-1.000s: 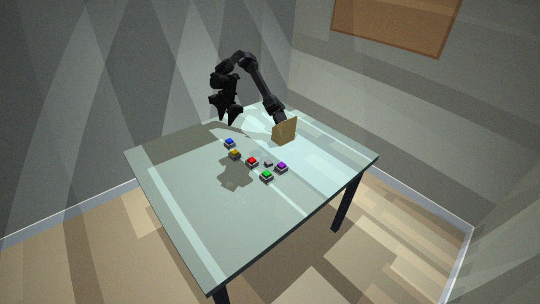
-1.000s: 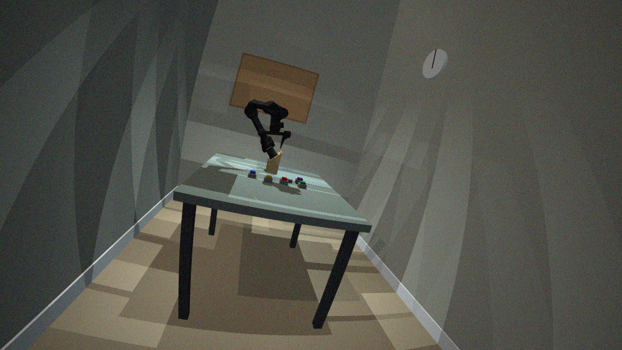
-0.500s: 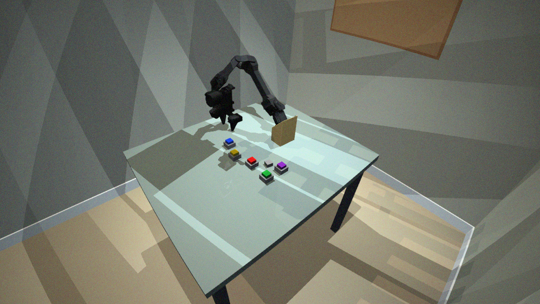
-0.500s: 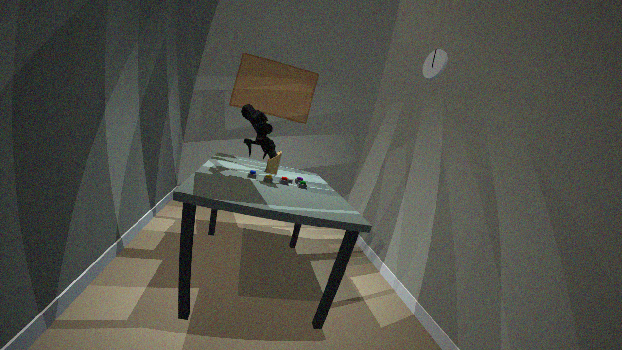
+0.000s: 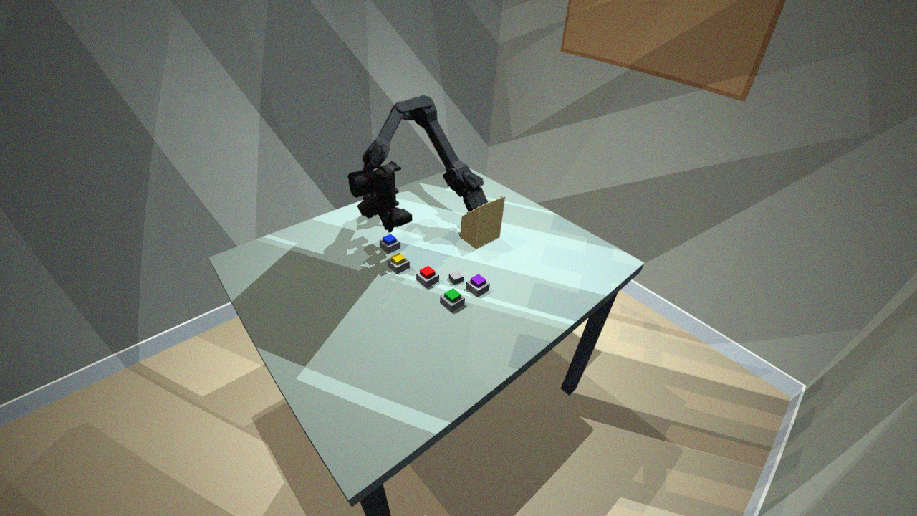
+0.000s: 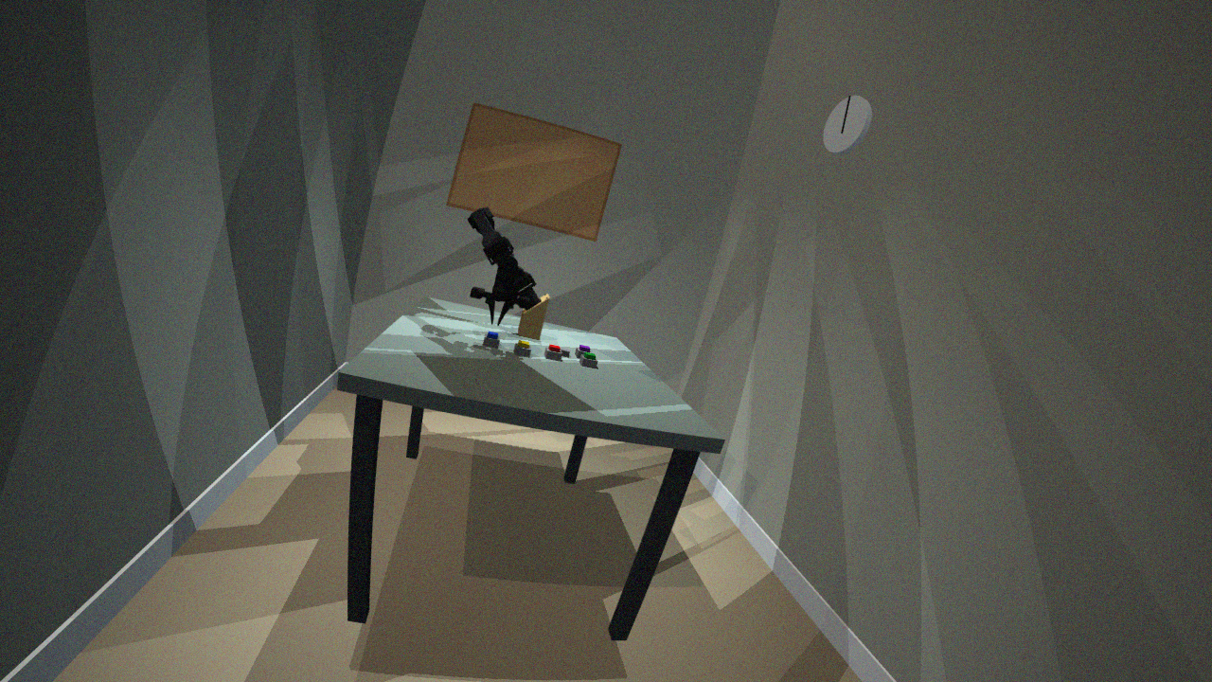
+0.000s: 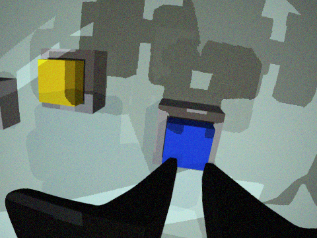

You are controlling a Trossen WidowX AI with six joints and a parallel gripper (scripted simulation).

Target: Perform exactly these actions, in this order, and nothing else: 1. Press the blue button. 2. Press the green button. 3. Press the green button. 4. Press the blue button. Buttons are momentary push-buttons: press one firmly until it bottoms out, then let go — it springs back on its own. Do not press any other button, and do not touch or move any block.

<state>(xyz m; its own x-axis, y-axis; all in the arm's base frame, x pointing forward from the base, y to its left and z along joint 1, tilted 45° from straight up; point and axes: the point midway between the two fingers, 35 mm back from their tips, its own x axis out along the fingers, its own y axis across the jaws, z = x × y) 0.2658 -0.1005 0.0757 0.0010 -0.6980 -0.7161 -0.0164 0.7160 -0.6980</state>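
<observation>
The blue button lies 3 cm below my gripper tip. Round my gripper tip: red button (20 cm to the left, 3 cm below); small grey block (7 cm behind, 25 cm to the left, 6 cm below); yellow button (3 cm ahead, 10 cm to the left, 3 cm below).
</observation>
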